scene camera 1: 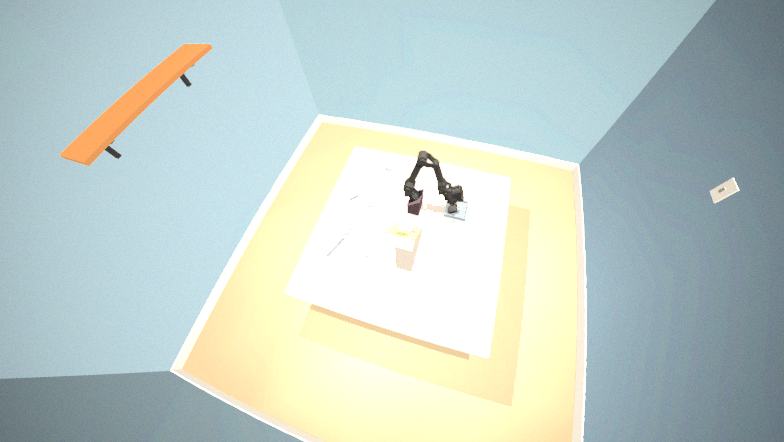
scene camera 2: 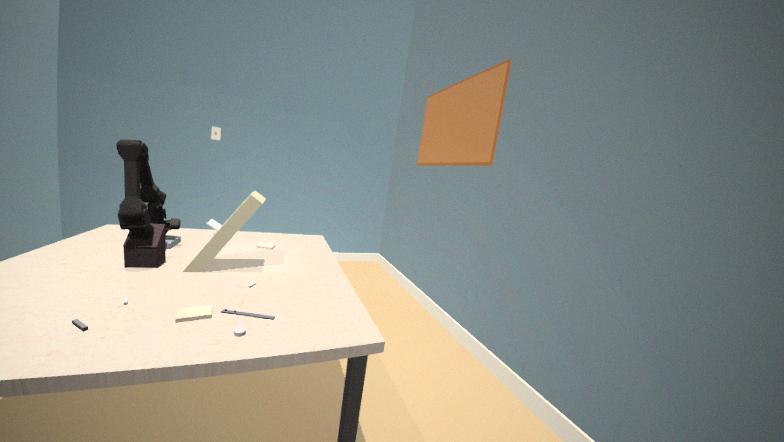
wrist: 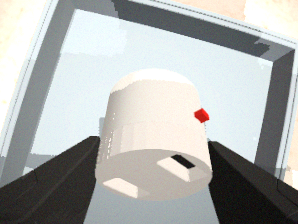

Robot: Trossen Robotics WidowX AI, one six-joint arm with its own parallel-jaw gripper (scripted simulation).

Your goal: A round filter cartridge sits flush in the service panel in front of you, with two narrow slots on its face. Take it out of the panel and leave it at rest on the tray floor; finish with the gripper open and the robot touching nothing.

Scene:
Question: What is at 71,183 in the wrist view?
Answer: The gripper.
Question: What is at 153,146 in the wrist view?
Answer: A white filter cartridge.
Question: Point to a tray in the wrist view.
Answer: At 73,61

